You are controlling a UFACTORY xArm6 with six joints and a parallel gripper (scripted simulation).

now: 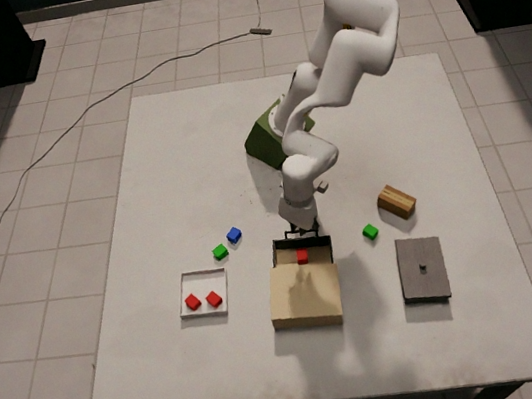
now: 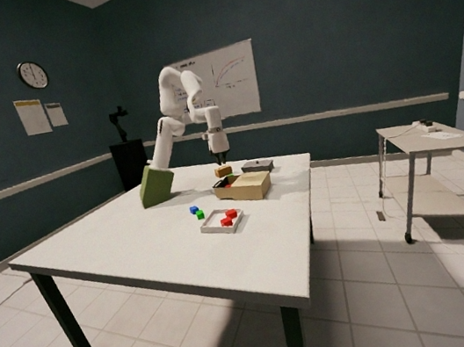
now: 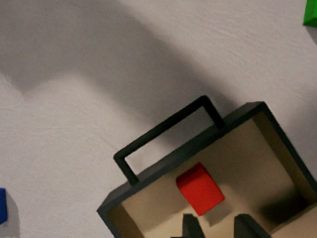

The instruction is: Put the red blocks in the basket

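The drawer is 30 mm ahead of my hand and 150 mm below it. From my hand the other things lie so: blue block 110 mm behind, 210 mm to the right, 180 mm below; then light wooden cabinet 90 mm ahead, 10 mm to the right, 150 mm below; then white basket 70 mm ahead, 320 mm to the right, 180 mm below.
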